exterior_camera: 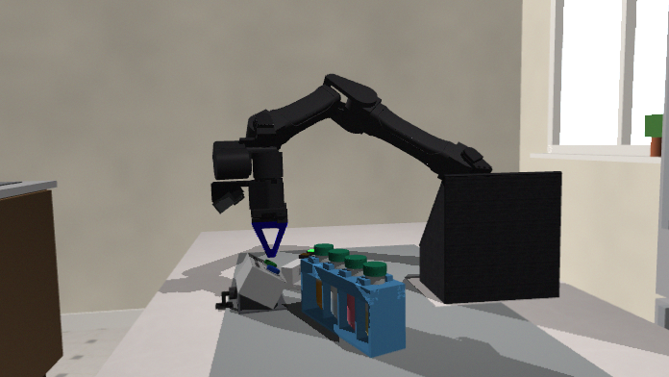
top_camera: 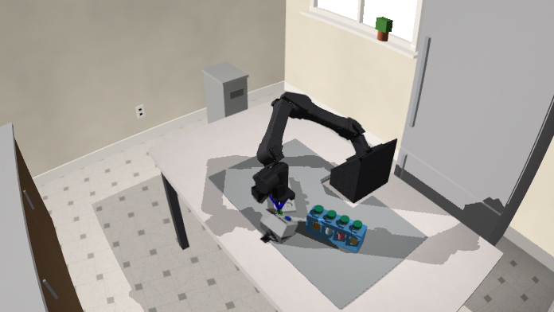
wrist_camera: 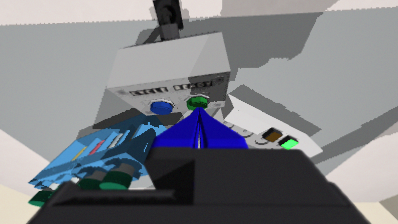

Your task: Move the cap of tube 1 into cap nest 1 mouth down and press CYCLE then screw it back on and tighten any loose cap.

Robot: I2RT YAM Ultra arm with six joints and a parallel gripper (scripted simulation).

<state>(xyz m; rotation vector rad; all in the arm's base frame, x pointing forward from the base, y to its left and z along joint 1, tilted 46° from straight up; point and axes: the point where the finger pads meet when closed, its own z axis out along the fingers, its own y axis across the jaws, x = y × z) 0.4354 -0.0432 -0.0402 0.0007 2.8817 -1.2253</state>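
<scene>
Right now my hand is 20 mm above the green key. Also, from my hand: blue key (50 mm to the left, 20 mm below); then grey key box (20 mm ahead, 30 mm to the left, 30 mm below); then green cap (160 mm behind, 250 mm to the left, 30 mm above).
</scene>
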